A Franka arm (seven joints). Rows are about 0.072 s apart.
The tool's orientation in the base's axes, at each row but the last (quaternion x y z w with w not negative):
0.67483 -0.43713 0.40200 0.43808
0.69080 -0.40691 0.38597 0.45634
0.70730 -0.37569 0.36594 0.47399
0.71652 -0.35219 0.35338 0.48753
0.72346 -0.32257 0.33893 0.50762
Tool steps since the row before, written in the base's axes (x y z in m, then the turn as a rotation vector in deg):
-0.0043 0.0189 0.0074 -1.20 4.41 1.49
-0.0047 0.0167 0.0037 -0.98 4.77 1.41
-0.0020 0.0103 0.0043 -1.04 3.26 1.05
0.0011 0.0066 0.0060 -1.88 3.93 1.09
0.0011 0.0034 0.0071 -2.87 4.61 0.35
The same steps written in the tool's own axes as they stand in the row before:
0.0011 0.0014 -0.0207 -0.02 0.46 -4.79
-0.0019 0.0013 -0.0176 -0.09 0.14 -5.07
0.0010 0.0007 -0.0113 -0.15 0.45 -3.55
0.0046 -0.0001 -0.0077 -0.65 1.00 -4.33
0.0060 0.0018 -0.0049 -1.89 1.23 -4.95

